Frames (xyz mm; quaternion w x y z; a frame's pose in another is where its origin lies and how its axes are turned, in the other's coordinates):
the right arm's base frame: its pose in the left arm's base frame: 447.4 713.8 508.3 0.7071 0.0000 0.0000 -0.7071
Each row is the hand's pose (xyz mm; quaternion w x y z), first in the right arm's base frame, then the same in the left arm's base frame.
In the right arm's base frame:
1: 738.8 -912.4 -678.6 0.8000 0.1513 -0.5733 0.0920
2: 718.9 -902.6 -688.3 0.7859 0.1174 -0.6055 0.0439
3: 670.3 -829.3 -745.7 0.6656 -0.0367 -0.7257 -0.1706
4: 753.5 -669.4 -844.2 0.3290 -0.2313 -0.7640 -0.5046
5: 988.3 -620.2 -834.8 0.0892 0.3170 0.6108 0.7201
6: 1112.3 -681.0 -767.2 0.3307 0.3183 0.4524 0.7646
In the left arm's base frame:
1: -465.0 -25.0 -170.3 0.6307 -0.2984 -0.5124 -0.5006
2: -455.2 -5.1 -180.0 0.5868 -0.3451 -0.5112 -0.5247
3: -381.9 43.5 -237.4 0.3500 -0.5391 -0.4872 -0.5912
4: -222.0 -39.7 -335.9 0.1242 0.7038 0.3767 0.5894
5: -172.8 -274.5 -326.5 0.5722 0.6560 0.2077 0.4461
6: -233.6 -398.5 -258.9 0.7745 0.5450 0.0948 0.3068

